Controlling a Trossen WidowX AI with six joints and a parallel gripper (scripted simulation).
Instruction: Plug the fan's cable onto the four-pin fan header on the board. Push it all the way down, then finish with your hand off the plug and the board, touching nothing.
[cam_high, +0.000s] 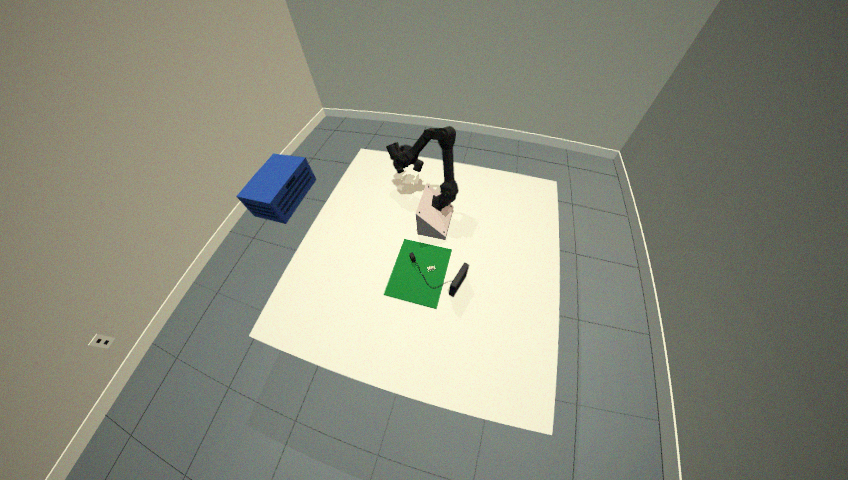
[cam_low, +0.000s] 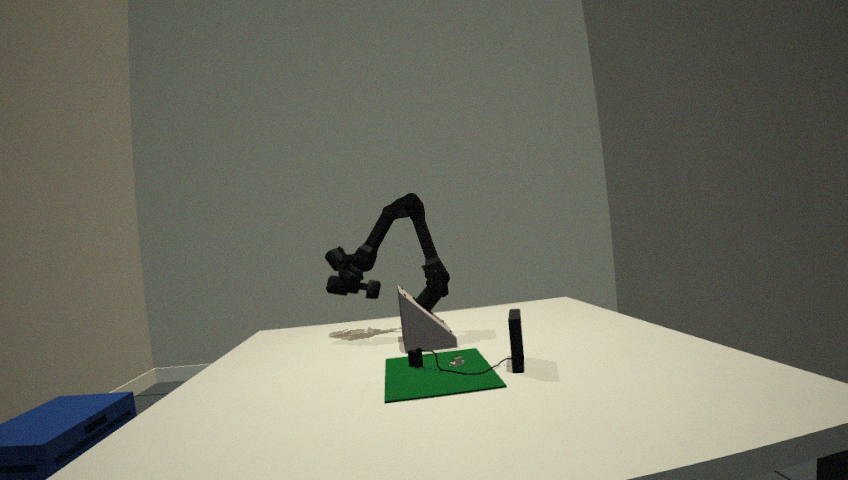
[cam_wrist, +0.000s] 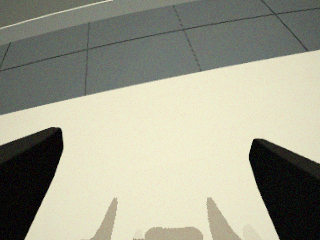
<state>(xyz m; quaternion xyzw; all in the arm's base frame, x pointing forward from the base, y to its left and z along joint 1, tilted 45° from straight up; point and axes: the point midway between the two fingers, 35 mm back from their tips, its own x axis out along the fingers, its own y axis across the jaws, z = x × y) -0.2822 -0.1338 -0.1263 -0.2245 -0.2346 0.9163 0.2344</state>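
The plug lies 580 mm ahead of my gripper tip, 90 mm to the left of it and 100 mm below it. The rest, counted from my gripper tip: green board 640 mm ahead, 130 mm to the left, 140 mm below; then black fan 680 mm ahead, 300 mm to the left, 60 mm below; then pale four-pin header 620 mm ahead, 190 mm to the left, 120 mm below.
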